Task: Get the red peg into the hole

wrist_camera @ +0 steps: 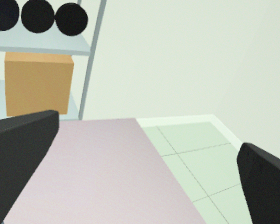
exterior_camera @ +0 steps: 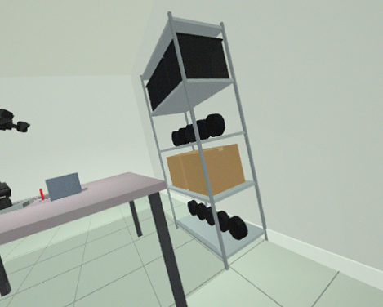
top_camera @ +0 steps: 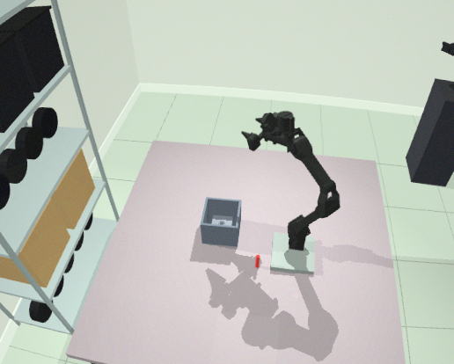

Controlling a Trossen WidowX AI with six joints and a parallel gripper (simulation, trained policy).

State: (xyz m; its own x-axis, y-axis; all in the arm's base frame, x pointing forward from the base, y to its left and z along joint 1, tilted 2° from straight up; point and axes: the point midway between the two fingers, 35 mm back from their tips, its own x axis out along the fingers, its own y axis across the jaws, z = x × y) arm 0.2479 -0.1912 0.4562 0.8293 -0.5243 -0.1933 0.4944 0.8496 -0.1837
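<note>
The red peg lies 100 mm behind my gripper tip, 350 mm to the left of it and 440 mm below it.
</note>
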